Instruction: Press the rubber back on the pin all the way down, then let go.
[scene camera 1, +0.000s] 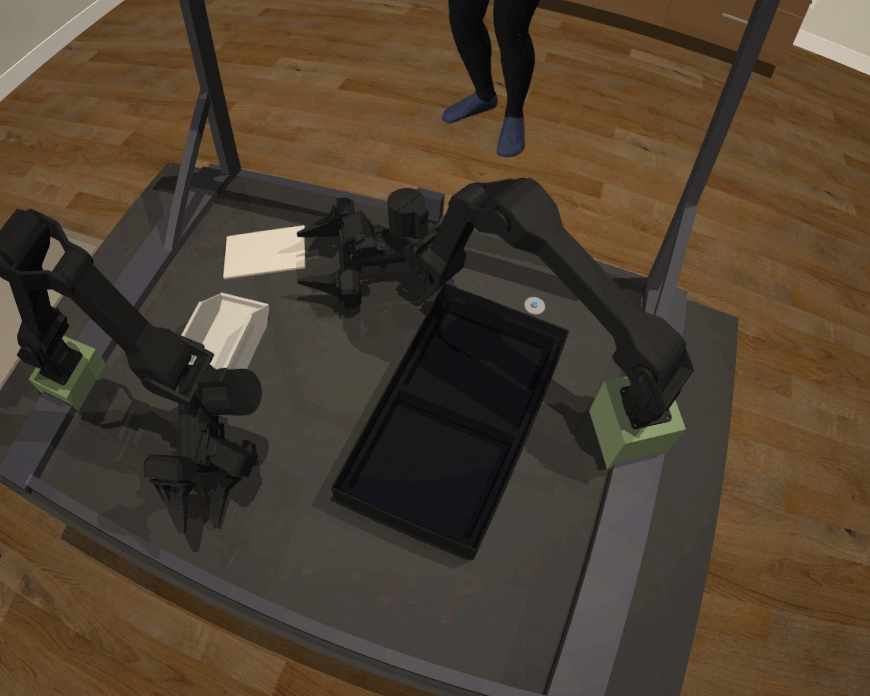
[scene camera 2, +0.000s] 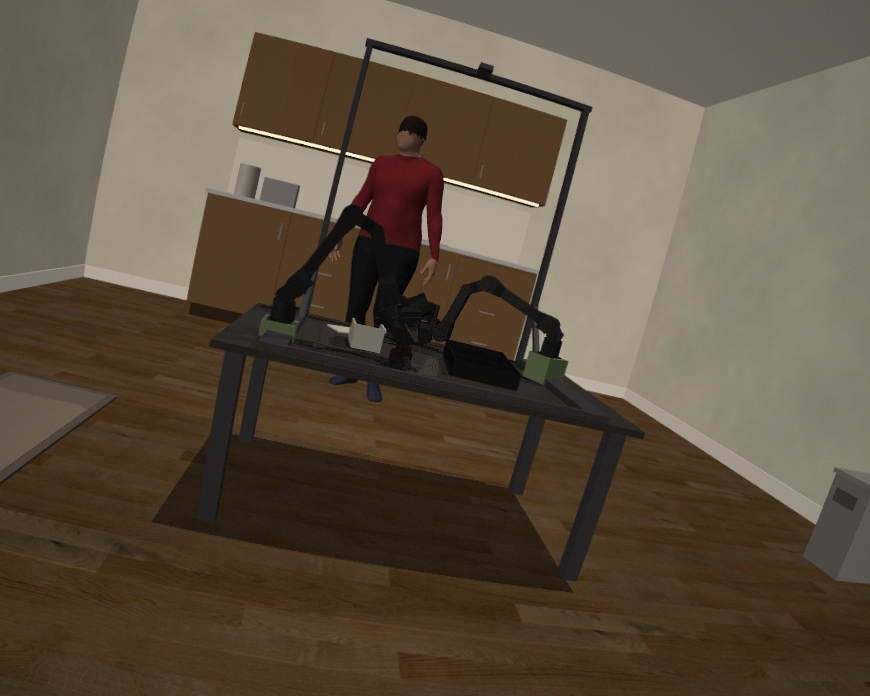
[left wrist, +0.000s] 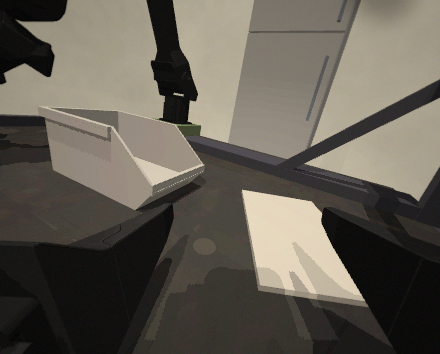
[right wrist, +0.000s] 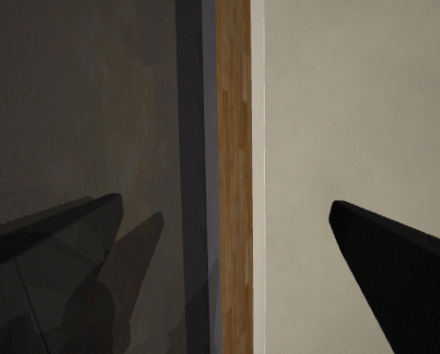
Labels:
same spot on white bin: (left wrist: 134, 160) = (scene camera 1: 260, 309)
same spot on black tray: (scene camera 2: 467, 361) = (scene camera 1: 431, 407)

